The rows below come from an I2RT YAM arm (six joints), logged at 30 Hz.
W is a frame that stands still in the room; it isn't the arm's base.
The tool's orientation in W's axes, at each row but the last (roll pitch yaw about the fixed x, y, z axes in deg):
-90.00 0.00 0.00
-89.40 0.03 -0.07
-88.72 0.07 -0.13
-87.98 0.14 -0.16
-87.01 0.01 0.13
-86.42 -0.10 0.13
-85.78 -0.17 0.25
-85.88 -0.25 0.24
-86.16 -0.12 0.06
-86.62 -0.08 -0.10
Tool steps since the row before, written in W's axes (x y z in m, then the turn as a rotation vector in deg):
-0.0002 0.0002 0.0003 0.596 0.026 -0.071
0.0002 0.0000 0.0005 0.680 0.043 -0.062
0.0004 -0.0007 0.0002 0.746 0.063 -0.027
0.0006 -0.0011 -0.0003 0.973 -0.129 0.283
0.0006 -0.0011 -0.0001 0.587 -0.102 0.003
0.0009 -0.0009 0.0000 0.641 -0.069 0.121
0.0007 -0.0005 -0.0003 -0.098 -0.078 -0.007
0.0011 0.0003 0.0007 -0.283 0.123 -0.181
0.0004 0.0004 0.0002 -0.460 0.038 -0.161
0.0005 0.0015 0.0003 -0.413 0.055 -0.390
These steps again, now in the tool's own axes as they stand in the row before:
-0.0002 -0.0003 0.0002 0.596 0.071 0.026
0.0002 -0.0005 0.0000 0.680 0.062 0.043
0.0004 -0.0002 -0.0007 0.746 0.028 0.064
0.0006 0.0003 -0.0011 0.973 -0.290 -0.116
0.0006 0.0000 -0.0011 0.587 -0.008 -0.103
0.0009 -0.0001 -0.0009 0.641 -0.124 -0.063
0.0007 0.0003 -0.0005 -0.098 0.001 -0.078
0.0011 -0.0007 0.0003 -0.283 0.188 0.111
0.0004 -0.0002 0.0004 -0.460 0.162 0.028
0.0005 -0.0002 0.0015 -0.414 0.392 0.031

